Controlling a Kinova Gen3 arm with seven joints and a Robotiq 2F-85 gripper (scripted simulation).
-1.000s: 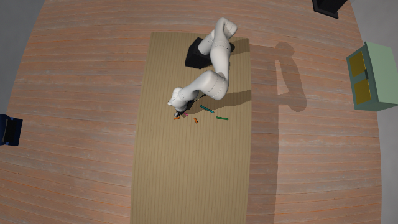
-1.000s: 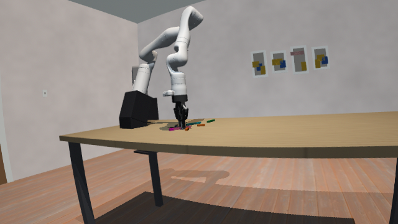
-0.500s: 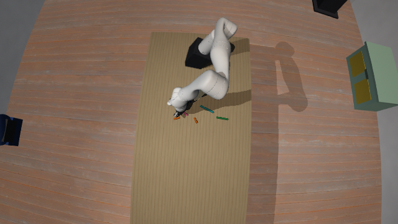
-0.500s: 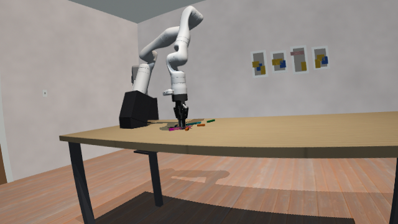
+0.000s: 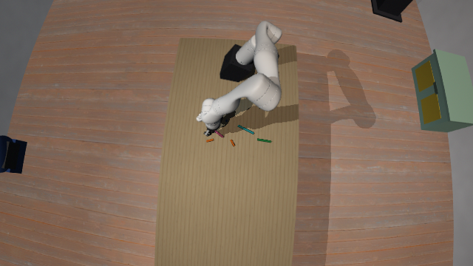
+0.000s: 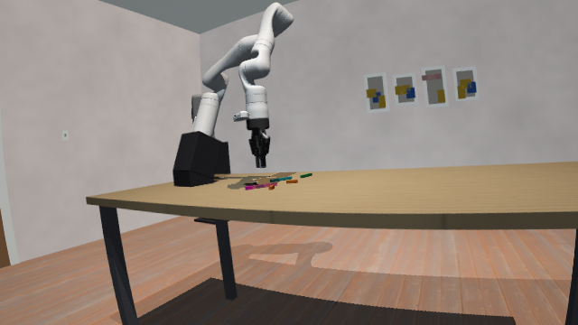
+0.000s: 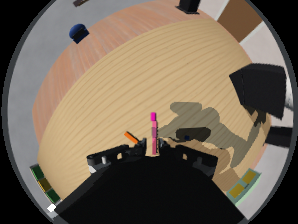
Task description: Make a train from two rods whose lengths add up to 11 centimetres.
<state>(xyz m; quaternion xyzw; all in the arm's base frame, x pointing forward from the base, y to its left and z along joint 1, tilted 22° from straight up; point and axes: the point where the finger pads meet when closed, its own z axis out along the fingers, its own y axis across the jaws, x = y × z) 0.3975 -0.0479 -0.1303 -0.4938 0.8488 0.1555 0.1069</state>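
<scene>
Right now my hand is 10 mm to the right of the pink rod and 80 mm above it. Also, from my hand: magenta rod 20 mm behind, 40 mm to the right, 80 mm below; turquoise rod 40 mm behind, 170 mm to the left, 80 mm below; blue rod 80 mm behind, 50 mm to the left, 80 mm below.
</scene>
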